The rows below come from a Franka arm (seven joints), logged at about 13 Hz.
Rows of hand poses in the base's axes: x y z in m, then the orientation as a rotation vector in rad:
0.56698, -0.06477, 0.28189, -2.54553, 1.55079, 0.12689
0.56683, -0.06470, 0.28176, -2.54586, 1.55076, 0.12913
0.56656, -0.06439, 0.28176, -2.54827, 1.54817, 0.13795
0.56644, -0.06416, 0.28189, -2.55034, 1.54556, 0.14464
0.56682, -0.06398, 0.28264, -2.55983, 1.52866, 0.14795
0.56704, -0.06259, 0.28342, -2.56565, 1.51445, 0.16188
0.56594, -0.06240, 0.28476, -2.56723, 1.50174, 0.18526
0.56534, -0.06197, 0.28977, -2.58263, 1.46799, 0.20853
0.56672, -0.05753, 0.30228, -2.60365, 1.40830, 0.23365
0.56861, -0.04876, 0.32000, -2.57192, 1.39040, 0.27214
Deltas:
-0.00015, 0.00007, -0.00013, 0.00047, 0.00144, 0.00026
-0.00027, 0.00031, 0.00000, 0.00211, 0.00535, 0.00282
-0.00012, 0.00023, 0.00013, 0.00169, 0.00396, 0.00258
0.00038, 0.00018, 0.00075, 0.00153, 0.00049, 0.01304
0.00022, 0.00139, 0.00078, 0.00616, 0.00628, 0.01076
-0.00110, 0.00019, 0.00134, 0.01131, 0.01090, 0.00887
-0.00060, 0.00043, 0.00501, 0.01000, 0.00997, 0.02572
0.00138, 0.00444, 0.01251, 0.01703, 0.00627, 0.04236
0.00189, 0.00877, 0.01772, 0.04237, 0.00869, 0.00024

